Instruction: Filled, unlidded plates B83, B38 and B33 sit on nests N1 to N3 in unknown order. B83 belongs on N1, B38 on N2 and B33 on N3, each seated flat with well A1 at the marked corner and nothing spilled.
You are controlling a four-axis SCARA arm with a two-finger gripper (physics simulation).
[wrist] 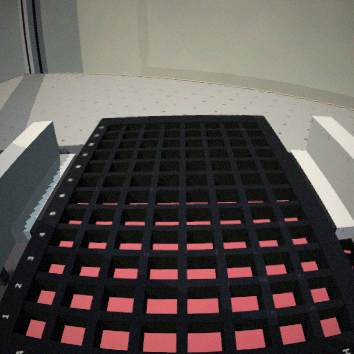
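Observation:
A black multiwell plate fills the middle and bottom of the wrist view. Pink liquid shows in its nearer wells; the far wells look dark inside. Numbers 1, 2, 3 run up its left rim from the near end, with A at the near left corner and H at the near right, so A1 is at the near left. My gripper is shut on this plate, with one pale finger along each long side. No plate label is readable, so I cannot tell which plate it is. The surface under it is hidden.
A dark piece with a bit of pink shows at the right edge, below the right finger. A dark grey edge shows behind the left finger. A pale dotted table top lies beyond, before a beige wall.

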